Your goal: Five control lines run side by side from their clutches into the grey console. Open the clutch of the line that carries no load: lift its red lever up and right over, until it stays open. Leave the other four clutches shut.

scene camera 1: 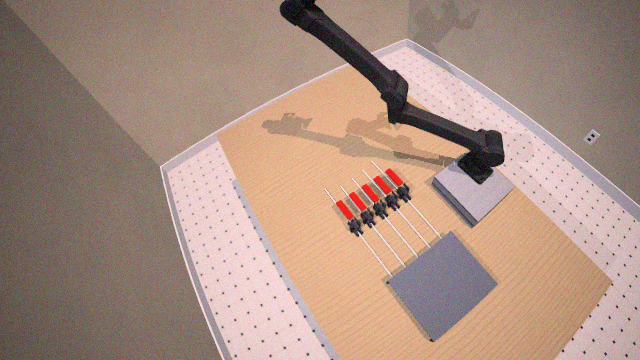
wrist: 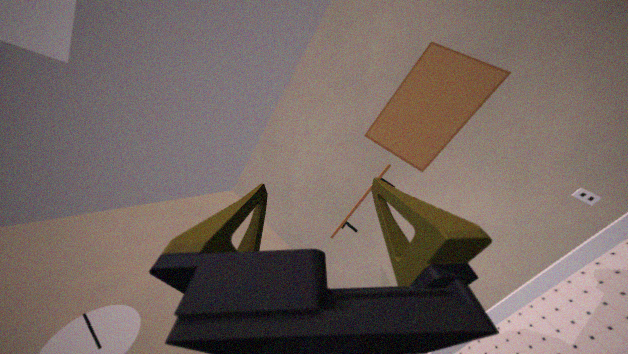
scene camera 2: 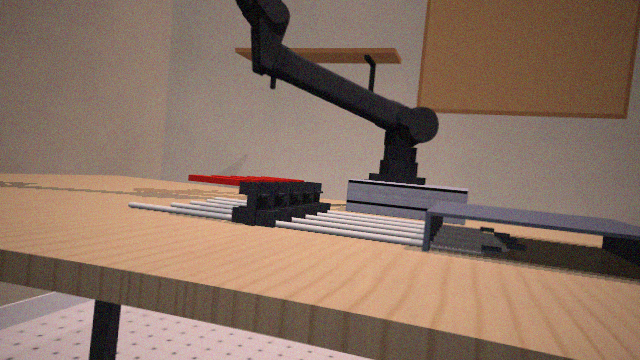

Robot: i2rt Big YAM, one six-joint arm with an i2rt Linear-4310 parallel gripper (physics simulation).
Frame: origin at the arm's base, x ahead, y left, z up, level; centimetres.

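Seen in the pictures: gripper, between the fingertips: (wrist: pixel 318 186); arm's base, origin of its link: (scene camera 1: pixel 474 168) (scene camera 2: pixel 397 182).
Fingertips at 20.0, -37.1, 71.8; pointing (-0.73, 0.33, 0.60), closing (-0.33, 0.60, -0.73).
Note:
Offsets run from my fingertips to a thing's top centre, as dx, dy, dz. "pt": to the spot under its first point. Level surfaces: height alone.
Several red levers {+17.2, +20.3, -72.6} (scene camera 1: pixel 370 192) {pt +29.3, +18.4, -72.8} (scene camera 2: pixel 215 178) lie flat side by side, all pointing away from the grey console {+19.0, +58.3, -73.8} (scene camera 1: pixel 442 285) (scene camera 2: pixel 530 219). They belong to a row of black clutches {pt +28.7, +25.0, -74.2} (scene camera 1: pixel 355 226) (scene camera 2: pixel 255 200), which all look shut. Thin white control lines {pt +29.1, +36.4, -77.5} (scene camera 1: pixel 375 255) (scene camera 2: pixel 350 233) run from the clutches to the console. Under the console's raised top, dark blocks {+29.7, +53.0, -77.1} (scene camera 2: pixel 492 248) show near the line ends; which line carries no load I cannot tell. My gripper (wrist: pixel 318 186) is open and empty, pointing at the room's walls, away from the clutches. It is outside both scene views.
The arm's base stands on a grey plinth (scene camera 1: pixel 482 197) (scene camera 2: pixel 407 196) beside the clutch row and console. The arm rises high over the wooden table {dz -78.2} (scene camera 1: pixel 290 200) (scene camera 2: pixel 165 250). A wall shelf (scene camera 2: pixel 340 55) (wrist: pixel 360 202) and a brown board (scene camera 2: pixel 525 55) (wrist: pixel 437 107) are in the background.

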